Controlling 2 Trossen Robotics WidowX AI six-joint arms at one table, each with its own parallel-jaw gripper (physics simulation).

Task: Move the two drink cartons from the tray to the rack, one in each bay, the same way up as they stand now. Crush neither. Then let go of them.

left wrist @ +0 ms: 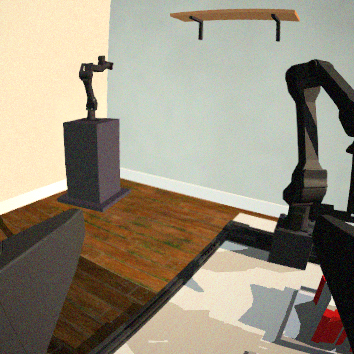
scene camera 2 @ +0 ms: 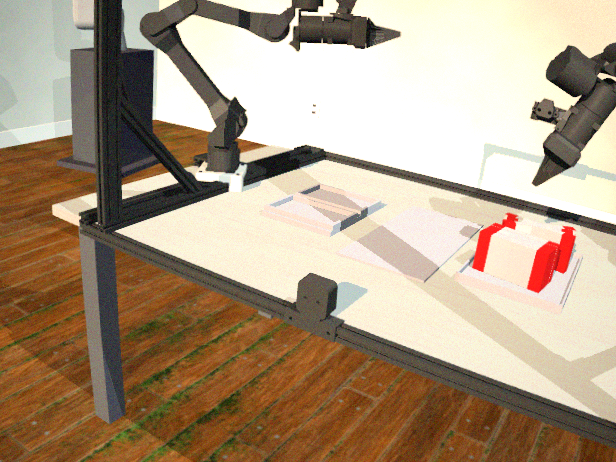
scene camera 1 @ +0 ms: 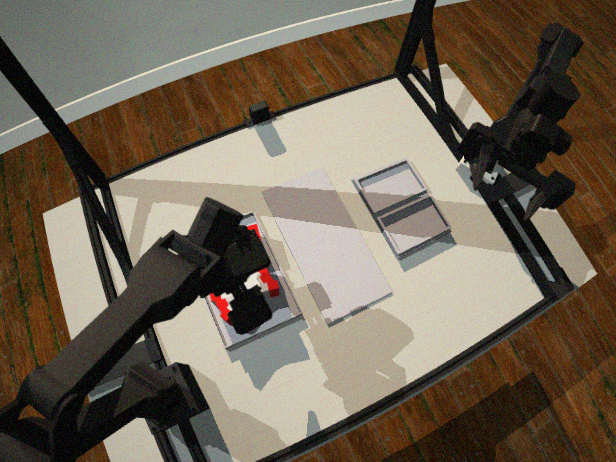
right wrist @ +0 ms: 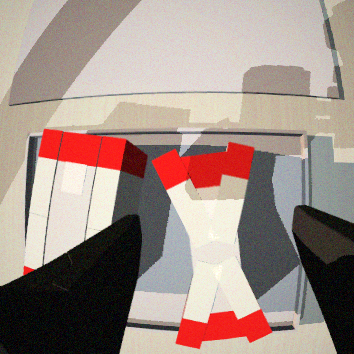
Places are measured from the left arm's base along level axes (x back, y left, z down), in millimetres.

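Pixels of known places: left gripper, fingertip midpoint: (left wrist: 203,225) (scene camera 2: 398,33) (scene camera 1: 501,204); right gripper, fingertip midpoint: (scene camera 2: 535,182) (scene camera 1: 251,275) (right wrist: 218,222); left arm's base, origin of the base link: (scene camera 2: 222,168); right arm's base, origin of the base link: (left wrist: 296,224) (scene camera 1: 163,398).
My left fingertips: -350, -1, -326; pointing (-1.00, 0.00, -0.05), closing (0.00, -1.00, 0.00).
Observation:
For each thing: its top centre in the pictures, then the offset to it from my left fingertips, as dx, dy, dz. "spot": a spot on its surface instead. Level surfaces: height alone.
- left carton, middle of its top: (right wrist: 65,222) (scene camera 2: 520,238) -196, -371, +288
- middle carton, surface spot: (right wrist: 211,228) spot: -245, -290, +288
- two-bay rack, middle of its top: (scene camera 2: 325,202) (scene camera 1: 403,202) +119, -123, +342
- flat pale mat, its level: dz +358
- small dark block, surface spot: (scene camera 2: 316,297) (scene camera 1: 255,108) spot: +138, -561, +326
Two white drink cartons with red bands stand in the grey tray (scene camera 1: 285,316) (right wrist: 267,140) (scene camera 2: 489,280) at the left of the table. In the right wrist view the left carton (right wrist: 70,197) keeps its box shape. The middle carton (right wrist: 211,228) is pinched into an X shape. My right gripper (right wrist: 218,222) (scene camera 1: 253,302) is open, its fingers either side of the pinched carton and clear of it. Red and white parts of the cartons (scene camera 1: 267,280) (scene camera 2: 512,257) (left wrist: 328,326) show beside it. The two-bay rack (scene camera 1: 404,206) (scene camera 2: 347,220) is empty. My left gripper (scene camera 1: 505,188) (scene camera 2: 395,33) (left wrist: 203,225) is open and empty, high at the table's edge.
A flat pale mat (scene camera 1: 334,257) (scene camera 2: 425,229) (right wrist: 197,46) lies between tray and rack. A small dark block (scene camera 1: 259,111) (scene camera 2: 316,297) sits on the table's frame edge. Black frame posts (scene camera 1: 418,37) (scene camera 2: 106,115) stand at the corners.

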